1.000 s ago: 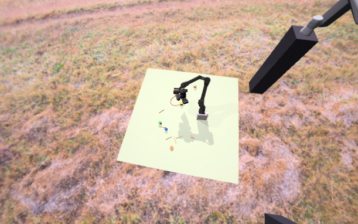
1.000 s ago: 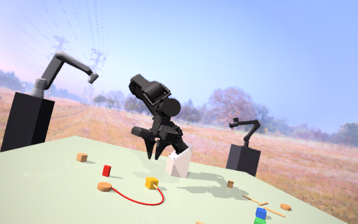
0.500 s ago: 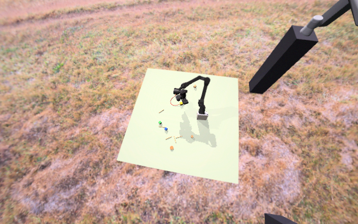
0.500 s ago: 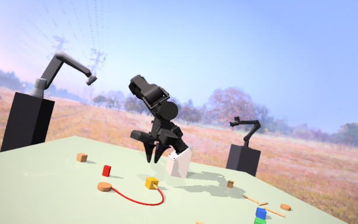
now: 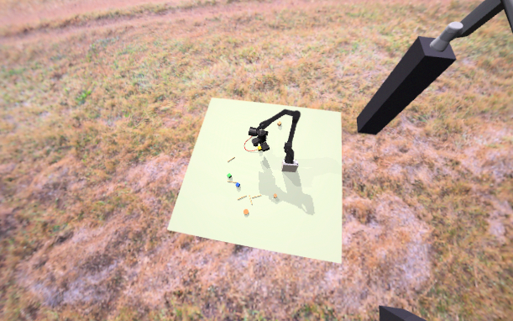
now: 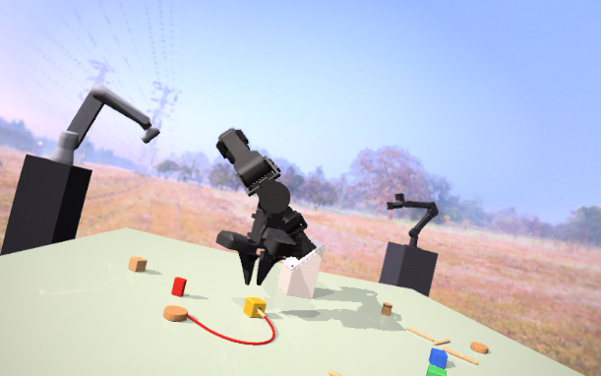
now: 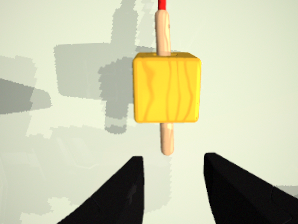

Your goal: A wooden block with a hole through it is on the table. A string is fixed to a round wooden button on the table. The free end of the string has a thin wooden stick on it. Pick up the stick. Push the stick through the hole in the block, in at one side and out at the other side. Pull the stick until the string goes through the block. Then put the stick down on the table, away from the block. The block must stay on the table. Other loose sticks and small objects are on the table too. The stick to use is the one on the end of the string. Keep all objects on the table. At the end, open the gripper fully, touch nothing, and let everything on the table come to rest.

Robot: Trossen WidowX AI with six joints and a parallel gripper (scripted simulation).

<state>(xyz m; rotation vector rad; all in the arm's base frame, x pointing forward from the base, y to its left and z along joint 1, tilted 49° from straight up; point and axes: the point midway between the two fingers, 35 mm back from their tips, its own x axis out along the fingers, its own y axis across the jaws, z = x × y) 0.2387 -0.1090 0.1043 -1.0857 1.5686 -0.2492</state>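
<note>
The yellow block is 40 mm below my gripper tip, 20 mm ahead of it and 10 mm to the left of it. Also, from my gripper tip: thin wooden stick (40 mm below, 30 mm ahead, 20 mm to the left); red block (150 mm to the right, 40 mm below, 10 mm behind); wooden cube (270 mm to the right, 120 mm behind, 40 mm below).
</note>
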